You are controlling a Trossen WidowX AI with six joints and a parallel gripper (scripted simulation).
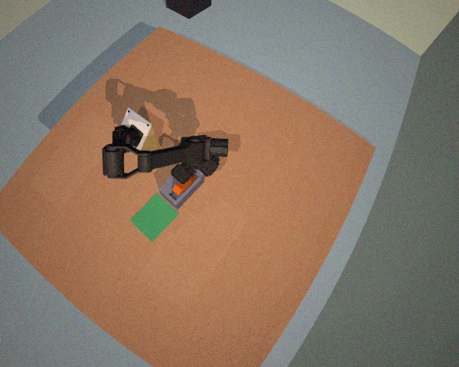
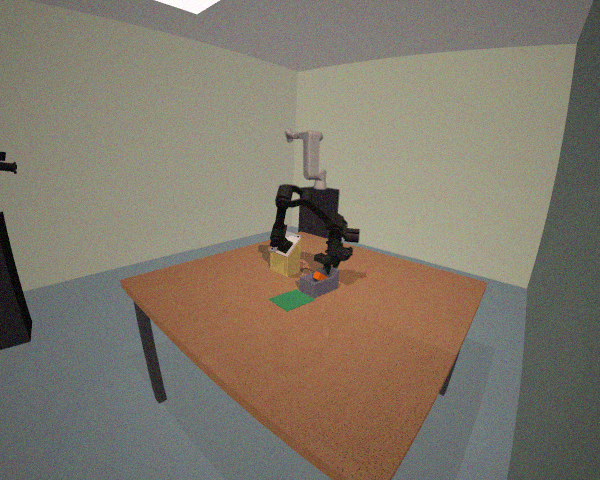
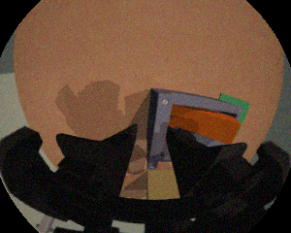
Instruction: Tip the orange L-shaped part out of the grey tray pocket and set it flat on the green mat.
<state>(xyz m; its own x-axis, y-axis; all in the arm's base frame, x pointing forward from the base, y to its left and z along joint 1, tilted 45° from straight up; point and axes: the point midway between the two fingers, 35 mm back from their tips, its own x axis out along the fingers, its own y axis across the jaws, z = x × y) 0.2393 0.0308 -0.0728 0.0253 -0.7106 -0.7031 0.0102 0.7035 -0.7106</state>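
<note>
The orange L-shaped part lies 50 mm to the right of my gripper tip and 20 mm below it. From my gripper tip the other things lie so: green mat: 230 mm to the right, 70 mm below.
</note>
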